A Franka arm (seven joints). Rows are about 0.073 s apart.
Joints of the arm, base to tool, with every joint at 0 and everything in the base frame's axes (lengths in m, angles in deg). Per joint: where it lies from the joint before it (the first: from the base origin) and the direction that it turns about. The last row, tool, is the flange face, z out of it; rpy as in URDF.
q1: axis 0 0 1 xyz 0 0 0.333
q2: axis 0 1 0 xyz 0 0 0
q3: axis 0 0 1 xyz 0 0 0.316
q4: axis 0 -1 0 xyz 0.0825 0 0
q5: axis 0 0 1 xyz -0.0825 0 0.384
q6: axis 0 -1 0 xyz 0 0 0
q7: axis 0 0 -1 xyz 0.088 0 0
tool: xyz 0 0 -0.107 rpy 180 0 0
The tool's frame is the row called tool.
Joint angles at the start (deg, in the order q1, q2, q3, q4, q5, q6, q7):
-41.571 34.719 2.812 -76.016 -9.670 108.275 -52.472
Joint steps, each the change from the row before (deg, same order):
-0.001 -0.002 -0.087 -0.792 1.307 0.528 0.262
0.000 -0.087 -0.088 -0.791 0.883 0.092 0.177
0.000 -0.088 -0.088 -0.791 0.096 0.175 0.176
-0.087 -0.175 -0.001 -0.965 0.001 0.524 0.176
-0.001 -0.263 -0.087 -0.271 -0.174 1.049 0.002
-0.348 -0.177 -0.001 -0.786 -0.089 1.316 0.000
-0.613 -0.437 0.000 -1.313 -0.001 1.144 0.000
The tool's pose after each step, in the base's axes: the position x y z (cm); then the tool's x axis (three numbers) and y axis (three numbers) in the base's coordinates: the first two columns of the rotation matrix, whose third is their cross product. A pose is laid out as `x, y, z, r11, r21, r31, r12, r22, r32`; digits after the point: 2 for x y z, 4 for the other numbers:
54.83, -46.43, 37.14, 0.9562, 0.2689, -0.1157, 0.2737, -0.9614, 0.0279
54.67, -46.25, 36.60, 0.9588, 0.2617, -0.1109, 0.2645, -0.9643, 0.0116
54.46, -46.15, 36.08, 0.9591, 0.2582, -0.1156, 0.2604, -0.9655, 0.0039
54.24, -46.06, 35.59, 0.9596, 0.2554, -0.1180, 0.2572, -0.9664, 0.0003
54.27, -46.19, 35.84, 0.9605, 0.2555, -0.1099, 0.2588, -0.9658, 0.0166
54.00, -46.48, 35.61, 0.9623, 0.2519, -0.1031, 0.2558, -0.9664, 0.0268
53.35, -46.85, 35.25, 0.9647, 0.2437, -0.0998, 0.2478, -0.9684, 0.0300

